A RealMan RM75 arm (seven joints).
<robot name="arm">
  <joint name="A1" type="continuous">
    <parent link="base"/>
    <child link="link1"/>
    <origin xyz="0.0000 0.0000 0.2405"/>
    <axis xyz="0 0 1"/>
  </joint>
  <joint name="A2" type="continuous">
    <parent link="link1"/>
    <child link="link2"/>
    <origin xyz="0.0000 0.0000 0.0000"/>
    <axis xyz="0 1 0"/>
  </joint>
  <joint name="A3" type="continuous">
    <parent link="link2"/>
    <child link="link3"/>
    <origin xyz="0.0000 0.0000 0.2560"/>
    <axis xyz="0 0 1"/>
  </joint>
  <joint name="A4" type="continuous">
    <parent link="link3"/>
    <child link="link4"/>
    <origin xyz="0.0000 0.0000 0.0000"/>
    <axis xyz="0 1 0"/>
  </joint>
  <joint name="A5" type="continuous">
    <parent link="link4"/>
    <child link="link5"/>
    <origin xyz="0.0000 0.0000 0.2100"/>
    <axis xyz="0 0 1"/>
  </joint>
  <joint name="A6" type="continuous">
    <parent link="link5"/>
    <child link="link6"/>
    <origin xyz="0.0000 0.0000 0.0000"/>
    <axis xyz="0 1 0"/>
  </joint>
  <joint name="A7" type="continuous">
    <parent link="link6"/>
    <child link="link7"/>
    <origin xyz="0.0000 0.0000 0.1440"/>
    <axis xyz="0 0 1"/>
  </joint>
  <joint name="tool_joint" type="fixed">
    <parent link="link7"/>
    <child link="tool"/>
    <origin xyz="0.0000 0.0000 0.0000"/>
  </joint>
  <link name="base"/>
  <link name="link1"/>
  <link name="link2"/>
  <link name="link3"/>
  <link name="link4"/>
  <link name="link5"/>
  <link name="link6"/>
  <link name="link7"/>
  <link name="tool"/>
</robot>
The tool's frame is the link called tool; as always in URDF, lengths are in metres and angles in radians. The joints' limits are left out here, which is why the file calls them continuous.
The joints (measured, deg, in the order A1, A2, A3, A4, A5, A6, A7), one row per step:
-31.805 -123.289 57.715 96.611 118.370 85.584 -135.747
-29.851 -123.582 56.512 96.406 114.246 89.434 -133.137
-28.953 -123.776 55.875 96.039 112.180 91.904 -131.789
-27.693 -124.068 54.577 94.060 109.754 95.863 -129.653
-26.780 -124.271 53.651 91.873 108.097 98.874 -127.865
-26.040 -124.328 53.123 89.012 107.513 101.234 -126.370
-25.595 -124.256 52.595 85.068 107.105 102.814 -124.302
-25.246 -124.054 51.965 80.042 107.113 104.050 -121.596
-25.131 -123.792 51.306 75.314 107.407 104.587 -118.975
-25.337 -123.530 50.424 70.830 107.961 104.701 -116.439
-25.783 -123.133 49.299 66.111 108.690 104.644 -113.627
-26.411 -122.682 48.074 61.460 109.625 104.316 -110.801
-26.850 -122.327 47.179 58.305 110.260 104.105 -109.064
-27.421 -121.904 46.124 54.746 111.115 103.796 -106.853
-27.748 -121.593 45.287 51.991 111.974 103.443 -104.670
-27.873 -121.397 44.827 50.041 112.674 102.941 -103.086
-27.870 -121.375 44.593 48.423 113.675 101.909 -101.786
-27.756 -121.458 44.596 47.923 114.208 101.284 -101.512
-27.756 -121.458 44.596 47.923 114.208 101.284 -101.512
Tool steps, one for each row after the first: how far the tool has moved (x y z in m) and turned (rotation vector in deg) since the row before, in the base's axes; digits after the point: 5 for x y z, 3 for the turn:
-0.00734 -0.01336 -0.00122 -3.205 -1.541 -2.024
-0.00390 -0.00766 -0.00156 -2.130 -0.771 -1.166
-0.01105 -0.01008 -0.00431 -3.784 -1.223 -0.690
-0.00961 -0.00752 -0.00441 -3.131 -1.150 -0.374
-0.01143 -0.00539 -0.00634 -3.143 -0.693 0.554
-0.01233 -0.00305 -0.00742 -2.806 -1.066 0.742
-0.01505 -0.00256 -0.00901 -2.764 -1.170 1.100
-0.01333 -0.00141 -0.00802 -1.903 -1.038 1.119
-0.01157 -0.00029 -0.00715 -1.260 -0.923 1.078
-0.01143 0.00012 -0.00675 -0.942 -0.859 0.962
-0.01055 0.00053 -0.00654 -0.639 -0.671 0.901
-0.00692 -0.00003 -0.00418 -0.476 -0.502 0.741
-0.00741 -0.00009 -0.00480 -0.388 -0.430 0.582
-0.00644 -0.00078 -0.00414 -0.081 -0.114 0.216
-0.00510 -0.00087 -0.00362 -0.011 0.111 0.268
-0.00545 -0.00074 -0.00487 0.060 0.625 0.593
-0.00261 -0.00052 -0.00256 -0.023 0.445 0.530
0.00000 0.00000 0.00000 0.000 0.000 0.000

